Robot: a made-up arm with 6 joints. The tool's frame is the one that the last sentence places.
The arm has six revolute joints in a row. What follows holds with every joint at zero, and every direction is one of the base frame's. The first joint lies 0.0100 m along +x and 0.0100 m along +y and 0.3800 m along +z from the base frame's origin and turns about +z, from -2.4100 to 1.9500 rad. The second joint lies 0.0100 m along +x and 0.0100 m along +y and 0.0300 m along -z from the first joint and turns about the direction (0.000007, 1, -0.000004), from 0.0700 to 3.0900 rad. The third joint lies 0.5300 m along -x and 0.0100 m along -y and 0.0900 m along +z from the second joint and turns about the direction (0.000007, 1, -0.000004), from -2.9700 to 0.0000 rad. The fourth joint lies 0.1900 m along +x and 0.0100 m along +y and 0.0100 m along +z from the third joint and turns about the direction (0.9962, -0.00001, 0.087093), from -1.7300 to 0.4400 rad. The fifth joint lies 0.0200 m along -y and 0.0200 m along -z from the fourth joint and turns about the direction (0.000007, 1, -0.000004), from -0.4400 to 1.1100 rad. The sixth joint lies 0.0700 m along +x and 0.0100 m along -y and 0.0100 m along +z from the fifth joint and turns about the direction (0.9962, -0.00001, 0.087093), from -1.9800 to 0.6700 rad. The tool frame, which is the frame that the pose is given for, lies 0.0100 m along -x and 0.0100 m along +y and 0.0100 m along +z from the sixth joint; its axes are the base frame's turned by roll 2.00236, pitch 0.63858 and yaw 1.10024 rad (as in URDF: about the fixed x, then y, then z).
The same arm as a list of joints. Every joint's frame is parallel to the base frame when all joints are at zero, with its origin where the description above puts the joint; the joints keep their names.
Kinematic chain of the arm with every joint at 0, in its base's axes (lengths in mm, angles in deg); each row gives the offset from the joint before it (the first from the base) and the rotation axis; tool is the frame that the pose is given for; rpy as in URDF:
joint 1: xyz 10 10 380 axis +z
joint 2: xyz 10 10 -30 axis +y
joint 3: xyz -530 -10 90 axis +y
joint 4: xyz 190 10 10 axis 0.9962 0 0.0871
joint 5: xyz 0 -20 -20 axis +y
joint 6: xyz 70 -10 10 axis 0.9962 0 0.0871
tool: xyz -10 10 10 rpy 114.73 36.59 63.04
Joint limits (deg, base to tool): -138.08..111.73 4.01..177.04 -170.17..0 -99.12..25.21 -25.21..63.6 -113.45..38.39

